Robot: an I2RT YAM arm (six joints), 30 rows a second.
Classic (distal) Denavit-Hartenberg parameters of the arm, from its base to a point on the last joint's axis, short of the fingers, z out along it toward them. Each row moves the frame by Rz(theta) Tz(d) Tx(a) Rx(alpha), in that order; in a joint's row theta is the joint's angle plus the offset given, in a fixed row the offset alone. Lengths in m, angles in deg.
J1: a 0.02  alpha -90  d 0.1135  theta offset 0
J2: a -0.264  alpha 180  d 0  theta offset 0
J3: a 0.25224  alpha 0  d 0  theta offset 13.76
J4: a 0.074  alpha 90  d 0  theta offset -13.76
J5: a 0  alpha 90  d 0  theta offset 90
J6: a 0  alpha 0  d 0.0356  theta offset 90
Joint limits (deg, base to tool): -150..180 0..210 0..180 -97..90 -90..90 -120..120
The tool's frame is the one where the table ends.
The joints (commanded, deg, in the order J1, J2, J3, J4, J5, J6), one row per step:
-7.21 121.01 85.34 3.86 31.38 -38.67
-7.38 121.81 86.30 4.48 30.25 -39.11
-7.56 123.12 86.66 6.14 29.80 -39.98
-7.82 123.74 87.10 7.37 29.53 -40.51
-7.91 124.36 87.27 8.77 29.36 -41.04
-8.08 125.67 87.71 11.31 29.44 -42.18
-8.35 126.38 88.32 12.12 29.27 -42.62
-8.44 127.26 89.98 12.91 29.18 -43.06
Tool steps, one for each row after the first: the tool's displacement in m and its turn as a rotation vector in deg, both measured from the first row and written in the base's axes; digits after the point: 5 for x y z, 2 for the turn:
0.00426 -0.00138 -0.00024 0.19 -0.58 0.99
0.00830 -0.00320 -0.00631 -0.26 -0.80 1.59
0.01102 -0.00566 -0.00698 -0.63 -1.54 1.79
0.01335 -0.00667 -0.00890 -1.05 -2.17 2.07
0.01783 -0.00883 -0.01315 -2.13 -3.13 2.30
0.02048 -0.01149 -0.01433 -2.47 -3.57 2.35
0.02617 -0.01308 -0.01102 -3.00 -4.86 2.50

